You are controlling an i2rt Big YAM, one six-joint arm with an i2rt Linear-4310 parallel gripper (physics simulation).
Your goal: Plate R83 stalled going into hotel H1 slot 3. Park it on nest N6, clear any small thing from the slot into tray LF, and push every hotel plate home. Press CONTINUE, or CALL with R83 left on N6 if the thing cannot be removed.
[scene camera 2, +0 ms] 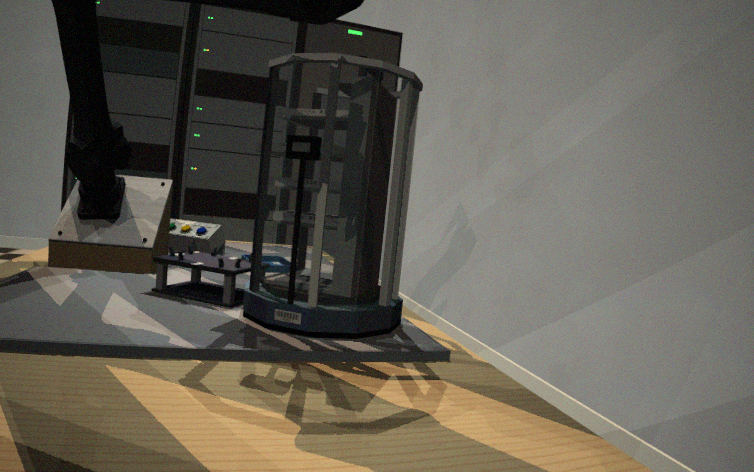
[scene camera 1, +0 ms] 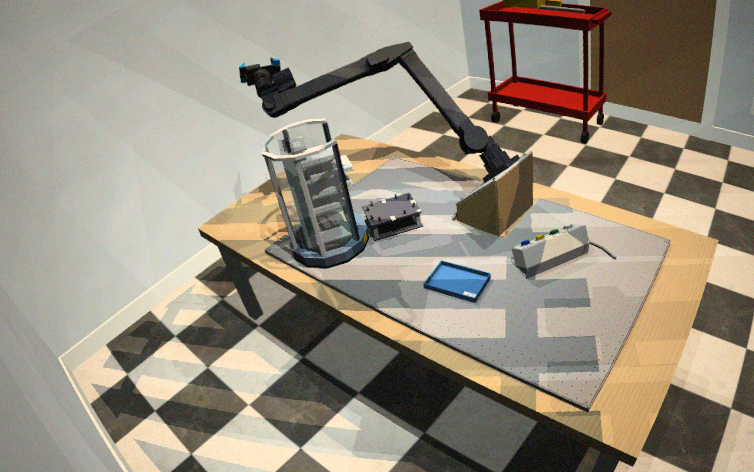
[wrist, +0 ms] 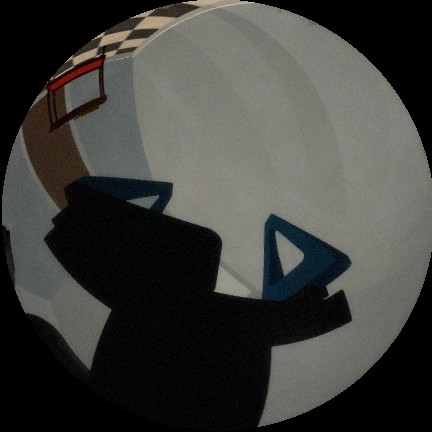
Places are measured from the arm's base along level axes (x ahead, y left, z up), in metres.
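Pixels of known places: gripper, fingertip midpoint: [scene camera 1: 257, 61] [wrist: 220, 203]; arm's base at its link origin: [scene camera 2: 102, 199] [scene camera 1: 502, 170].
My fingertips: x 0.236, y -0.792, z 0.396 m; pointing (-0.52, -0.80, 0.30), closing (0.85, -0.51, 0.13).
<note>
Ahead of a thing's pixels: the offset from my fingertips to its top centre. "spot": to the spot under its first point.
My gripper [scene camera 1: 259, 62] [wrist: 220, 203] is open and empty, with blue fingertips wide apart, high above and behind the hotel tower. In the wrist view the wall shows beyond it. The tower [scene camera 1: 327, 256] [scene camera 2: 328, 319] is a glass-sided cage on a blue base, with several pale plates or shelves stacked inside. A pale edge {spot: 0.106 m ahead, 0.473 m left, 0.268 m down} [scene camera 1: 347, 163] sticks out on its right side; I cannot tell whether it is R83. Slot 3 and any small thing in it cannot be made out. The dark pegged nest stand [scene camera 1: 389, 211] [scene camera 2: 200, 261] has no plate on top. The blue tray {0.148 m ahead, 0.855 m left, 0.514 m down} [scene camera 1: 456, 279] looks empty.
A grey button box {0.071 m back, 1.038 m left, 0.448 m down} [scene camera 1: 550, 253] [scene camera 2: 194, 238] with blue, yellow and green buttons stands right of the tray. The arm's wedge base [scene camera 1: 495, 205] [scene camera 2: 105, 256] stands behind. A black post with a small frame {spot: 0.116 m ahead, 0.301 m left, 0.381 m down} [scene camera 2: 294, 222] stands at the tower. A red cart [scene camera 1: 545, 94] stands beyond the table.
</note>
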